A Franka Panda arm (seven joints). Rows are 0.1 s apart.
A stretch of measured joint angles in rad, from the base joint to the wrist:
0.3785 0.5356 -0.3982 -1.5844 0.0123 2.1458 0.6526
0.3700 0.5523 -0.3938 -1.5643 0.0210 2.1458 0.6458
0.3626 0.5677 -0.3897 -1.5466 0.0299 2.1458 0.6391
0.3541 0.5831 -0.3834 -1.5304 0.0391 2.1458 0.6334
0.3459 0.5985 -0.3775 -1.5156 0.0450 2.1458 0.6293
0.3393 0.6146 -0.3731 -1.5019 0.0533 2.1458 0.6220
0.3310 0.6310 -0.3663 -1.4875 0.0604 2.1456 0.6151
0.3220 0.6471 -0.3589 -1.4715 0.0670 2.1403 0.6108
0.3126 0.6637 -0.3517 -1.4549 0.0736 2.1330 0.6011
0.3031 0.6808 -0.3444 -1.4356 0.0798 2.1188 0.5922
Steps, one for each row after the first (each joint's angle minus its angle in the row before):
-0.0085 0.0167 0.0044 0.0201 0.0087 0.0000 -0.0068
-0.0074 0.0154 0.0041 0.0177 0.0089 0.0000 -0.0067
-0.0085 0.0154 0.0063 0.0162 0.0092 0.0000 -0.0057
-0.0082 0.0154 0.0059 0.0148 0.0059 0.0000 -0.0041
-0.0066 0.0161 0.0044 0.0137 0.0083 0.0000 -0.0073
-0.0083 0.0164 0.0068 0.0144 0.0071 -0.0002 -0.0069
-0.0090 0.0161 0.0074 0.0160 0.0066 -0.0053 -0.0043
-0.0094 0.0166 0.0072 0.0166 0.0066 -0.0073 -0.0097
-0.0095 0.0171 0.0073 0.0193 0.0062 -0.0142 -0.0089

